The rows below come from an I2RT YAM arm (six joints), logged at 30 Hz.
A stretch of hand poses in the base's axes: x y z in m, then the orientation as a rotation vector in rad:
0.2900, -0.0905, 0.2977, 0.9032, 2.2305, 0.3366
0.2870, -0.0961, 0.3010, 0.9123, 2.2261, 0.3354
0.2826, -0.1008, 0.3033, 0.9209, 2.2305, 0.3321
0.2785, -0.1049, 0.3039, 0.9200, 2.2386, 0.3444
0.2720, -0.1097, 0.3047, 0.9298, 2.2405, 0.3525
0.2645, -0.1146, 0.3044, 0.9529, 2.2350, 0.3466
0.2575, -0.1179, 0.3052, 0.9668, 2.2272, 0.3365
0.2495, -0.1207, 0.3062, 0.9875, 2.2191, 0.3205
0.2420, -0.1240, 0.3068, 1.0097, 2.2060, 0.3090
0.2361, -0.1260, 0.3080, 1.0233, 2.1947, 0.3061
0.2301, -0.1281, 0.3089, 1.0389, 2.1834, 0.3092
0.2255, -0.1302, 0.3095, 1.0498, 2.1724, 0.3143
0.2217, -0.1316, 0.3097, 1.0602, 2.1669, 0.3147
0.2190, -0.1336, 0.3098, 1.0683, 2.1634, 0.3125
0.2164, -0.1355, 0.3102, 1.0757, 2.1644, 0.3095
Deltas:
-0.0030, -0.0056, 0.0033, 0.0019, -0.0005, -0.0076
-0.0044, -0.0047, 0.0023, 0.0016, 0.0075, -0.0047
-0.0041, -0.0041, 0.0006, 0.0095, 0.0046, 0.0070
-0.0065, -0.0048, 0.0008, 0.0096, 0.0037, -0.0032
-0.0075, -0.0049, -0.0003, 0.0035, 0.0046, -0.0180
-0.0070, -0.0033, 0.0008, -0.0031, 0.0002, -0.0143
-0.0080, -0.0028, 0.0010, -0.0047, 0.0037, -0.0202
-0.0075, -0.0033, 0.0006, -0.0018, -0.0008, -0.0218
-0.0059, -0.0020, 0.0012, 0.0012, -0.0041, -0.0135
-0.0060, -0.0021, 0.0009, 0.0062, -0.0046, -0.0130
-0.0046, -0.0021, 0.0006, 0.0058, -0.0065, -0.0095
-0.0038, -0.0014, 0.0002, 0.0034, -0.0008, -0.0084
-0.0027, -0.0020, 0.0001, 0.0011, 0.0006, -0.0069
-0.0026, -0.0019, 0.0004, 0.0012, 0.0044, -0.0049

